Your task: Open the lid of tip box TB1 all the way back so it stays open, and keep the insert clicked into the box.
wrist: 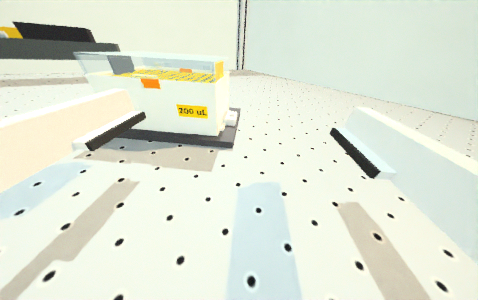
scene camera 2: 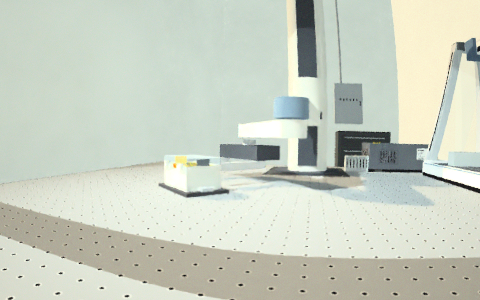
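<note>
Tip box TB1 is white with a yellow "200 uL" label and stands upright. Its clear lid lies over the top and looks shut, with a grey patch on it. The yellow insert shows through the lid, level in the box. An orange tab is at the upper edge. My gripper is open and empty, low over the table, nearer the wrist camera than the box; its left finger overlaps the box's lower left in view. In the scene view its fingertips are hidden.
The box stands on a dark base plate. Behind the arm's column are a black cabinet, a white slotted rack and a grey instrument. A white frame stands at the right. A dark unit is at far left.
</note>
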